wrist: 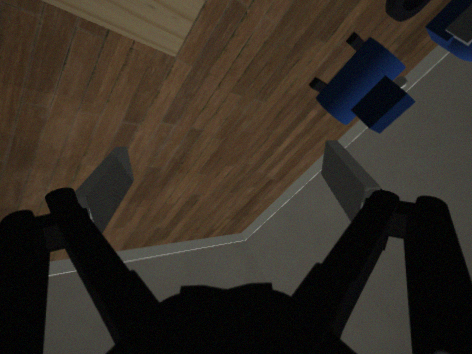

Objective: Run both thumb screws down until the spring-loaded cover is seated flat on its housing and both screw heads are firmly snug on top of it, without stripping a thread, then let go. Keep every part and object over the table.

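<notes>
My gripper (227, 160) is open, with its two grey pads wide apart and nothing between them. Brown wood planks show beyond and between the fingertips. The thumb screws, the spring-loaded cover and the housing do not show in the wrist view. The corner of a pale wooden board or table top (155, 22) shows at the top left, apart from the fingers.
A blue cylindrical object (352, 77) with a dark blue block (384, 105) attached is at the upper right. Another blue object (442, 37) and a dark round part (404, 7) are cut off at the top right. A grey surface (285, 255) borders the brown plank floor (200, 145).
</notes>
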